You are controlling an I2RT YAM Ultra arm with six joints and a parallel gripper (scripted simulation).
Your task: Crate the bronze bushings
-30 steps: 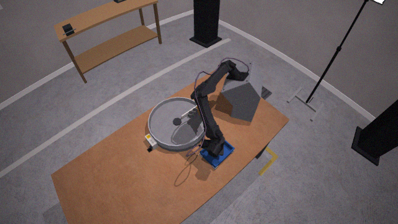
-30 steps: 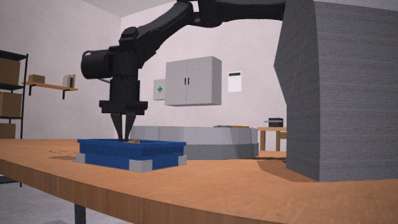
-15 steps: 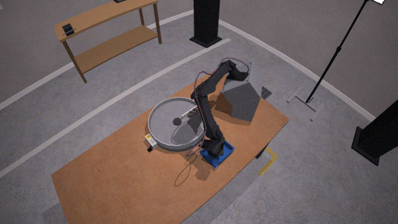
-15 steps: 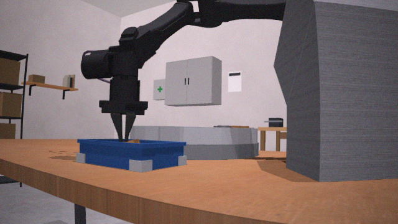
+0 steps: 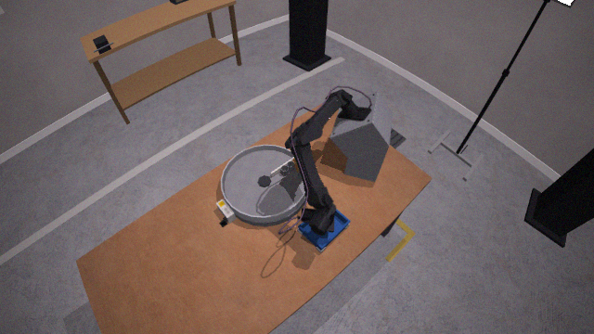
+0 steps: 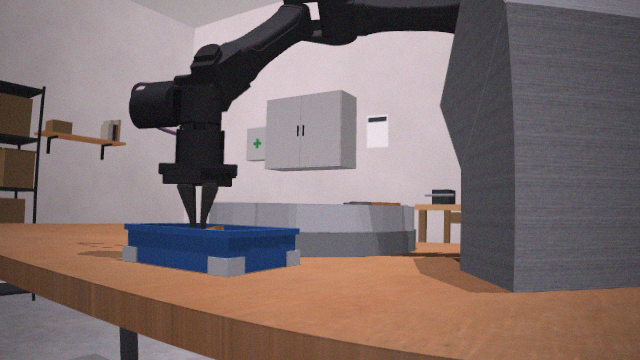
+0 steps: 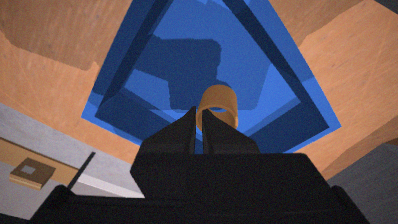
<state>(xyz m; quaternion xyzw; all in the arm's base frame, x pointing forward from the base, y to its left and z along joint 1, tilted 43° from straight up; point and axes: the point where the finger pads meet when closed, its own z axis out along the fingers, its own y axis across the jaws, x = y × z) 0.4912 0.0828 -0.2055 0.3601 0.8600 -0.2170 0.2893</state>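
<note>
Now: hand 1 cm past the blue crate, 1 cm to the left of it and 2 cm above it. From my hand the other things lie so: grey turntable (1 cm ahead, 37 cm to the right, 1 cm above).
</note>
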